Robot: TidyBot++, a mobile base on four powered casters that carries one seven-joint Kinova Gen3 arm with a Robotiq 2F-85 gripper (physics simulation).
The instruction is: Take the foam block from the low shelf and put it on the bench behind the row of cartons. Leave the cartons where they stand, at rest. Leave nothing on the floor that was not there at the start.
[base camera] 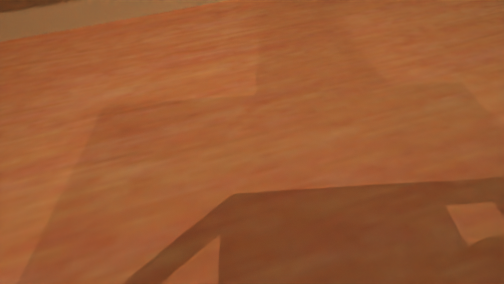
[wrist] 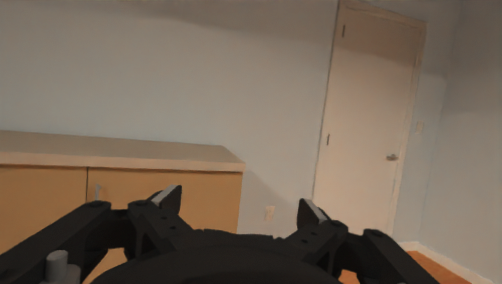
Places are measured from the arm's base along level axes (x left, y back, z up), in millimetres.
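Where they show: gripper, fingertip midpoint: [wrist: 239, 204].
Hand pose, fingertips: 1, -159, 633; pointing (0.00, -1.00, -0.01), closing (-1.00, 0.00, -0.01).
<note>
After its pixels a point has its place, as x, y, z.
My gripper [wrist: 239, 204] {1, -159, 633} is open in the wrist view, its two dark fingers spread wide with light pads facing each other, and nothing is between them. It points toward a wall with a cabinet and a door. The foam block, the low shelf and the row of cartons do not show in either view. I cannot tell whether the cabinet is the bench that the task names.
A wooden cabinet [wrist: 210, 197] {125, -939, 349} with a pale top [wrist: 125, 147] {562, -1048, 513} stands at the left in the wrist view. A closed door [wrist: 372, 120] {-1068, -1846, 826} is at the right. The base camera shows orange-brown wooden floor [base camera: 200, 145] {98, -430, -397} with shadows across it and a pale strip [base camera: 75, 17] {464, -902, -370} at the upper left.
</note>
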